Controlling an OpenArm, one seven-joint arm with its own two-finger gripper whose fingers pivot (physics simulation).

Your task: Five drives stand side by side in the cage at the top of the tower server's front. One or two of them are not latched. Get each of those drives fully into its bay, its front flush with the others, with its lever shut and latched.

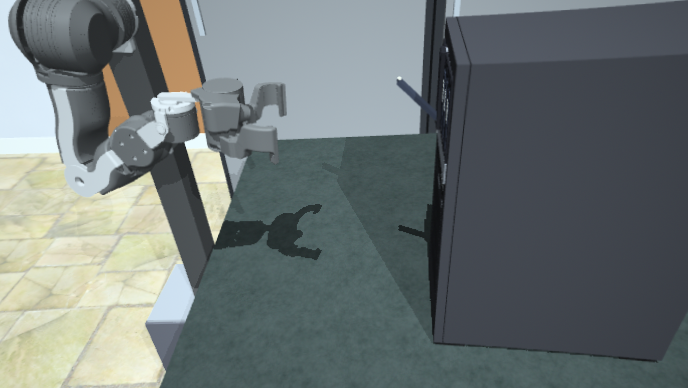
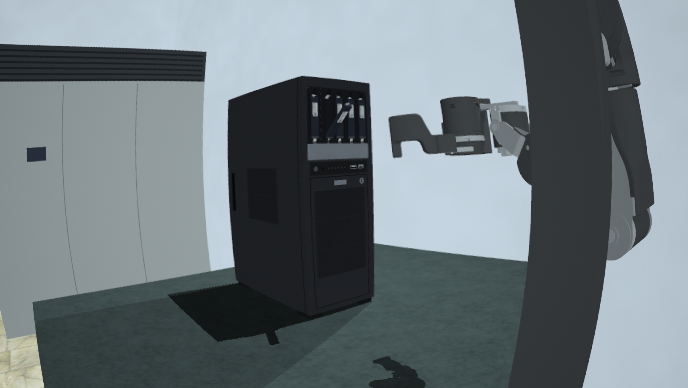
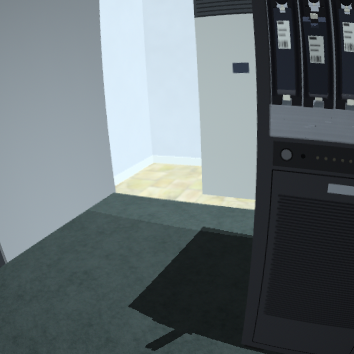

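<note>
The tower server (image 1: 550,200) (image 2: 270,150) (image 3: 262,200) stands upright with five drives side by side at its top front. The second drive from the left has its lever (image 1: 416,96) (image 2: 343,114) (image 3: 316,75) swung out, sloping up and away from the front from its lower end. The leftmost drive (image 2: 315,127) (image 3: 285,70) has its lever shut, and the three to the right look shut too. Whether the second drive's body sits proud is too small to tell. My gripper (image 1: 280,125) (image 2: 396,137) is open and empty, well out in front of the tower at about cage height.
The green table top (image 1: 310,310) (image 2: 450,280) (image 3: 60,280) carries the tower. A dark post (image 1: 175,200) (image 2: 565,200) stands beside the arm. A grey cabinet (image 2: 100,190) (image 3: 227,125) stands behind the table. A silver strip (image 2: 337,151) (image 3: 310,122) runs below the drives.
</note>
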